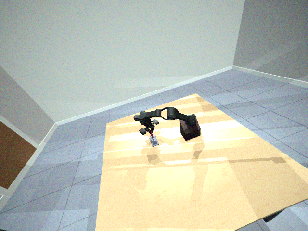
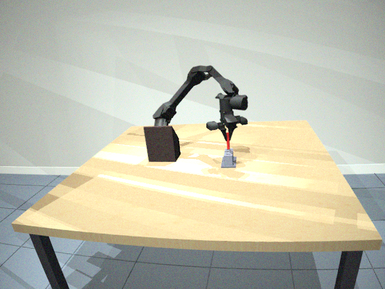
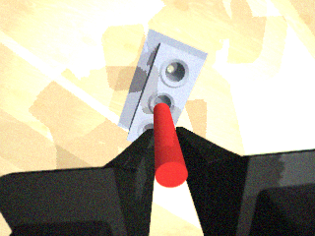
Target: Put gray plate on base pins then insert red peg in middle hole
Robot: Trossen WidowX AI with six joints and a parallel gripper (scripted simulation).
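Now: gripper tip right at the red peg. Also, from my gripper tip: gray plate 7 cm below.
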